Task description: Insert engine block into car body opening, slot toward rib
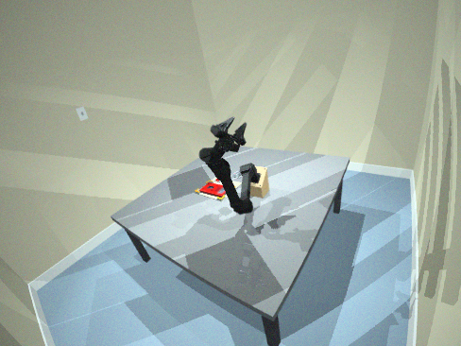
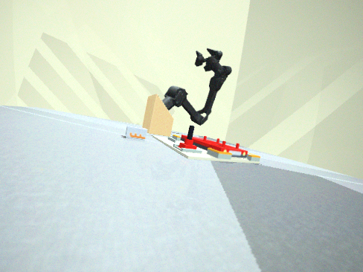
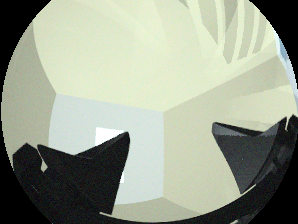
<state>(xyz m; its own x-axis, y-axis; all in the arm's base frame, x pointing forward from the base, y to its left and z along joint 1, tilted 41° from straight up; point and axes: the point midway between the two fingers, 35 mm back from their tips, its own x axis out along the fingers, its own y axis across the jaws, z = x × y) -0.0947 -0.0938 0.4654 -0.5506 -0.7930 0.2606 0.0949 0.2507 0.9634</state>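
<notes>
Now: gripper tip 540 mm above the grey engine block, 370 mm short of it and 360 mm to the left of it. From my gripper tip the other things lie so: cream base plate 540 mm below, 420 mm ahead, 160 mm to the right.
</notes>
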